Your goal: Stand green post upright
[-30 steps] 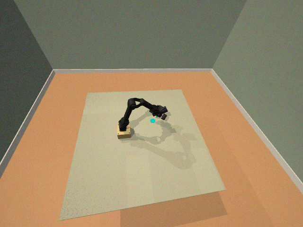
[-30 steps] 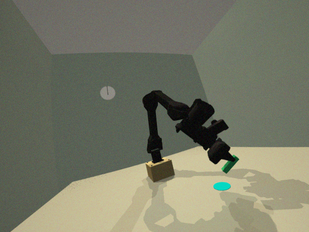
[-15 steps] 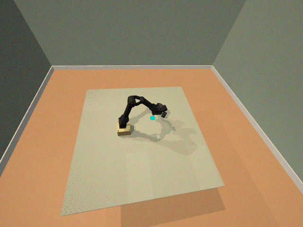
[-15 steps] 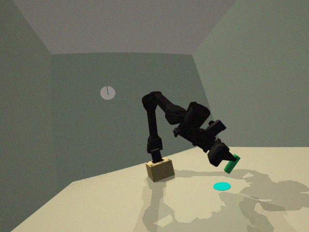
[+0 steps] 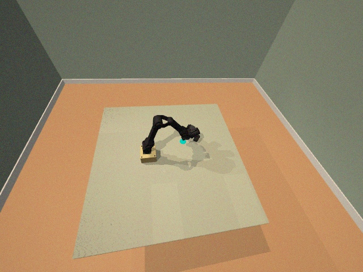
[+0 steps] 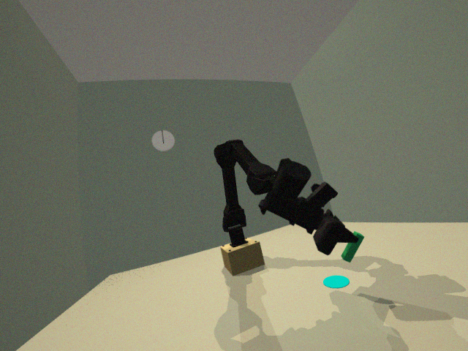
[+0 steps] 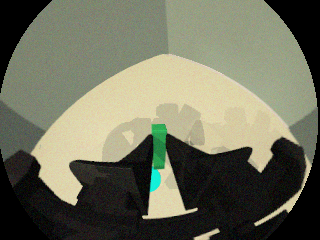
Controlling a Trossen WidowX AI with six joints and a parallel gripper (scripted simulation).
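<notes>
Right now the cyan circle is 110 mm below my gripper tip, 70 mm behind it and 30 mm to the right of it. Round my gripper tip: green post 20 mm below, 10 mm to the right, 10 mm behind.
</notes>
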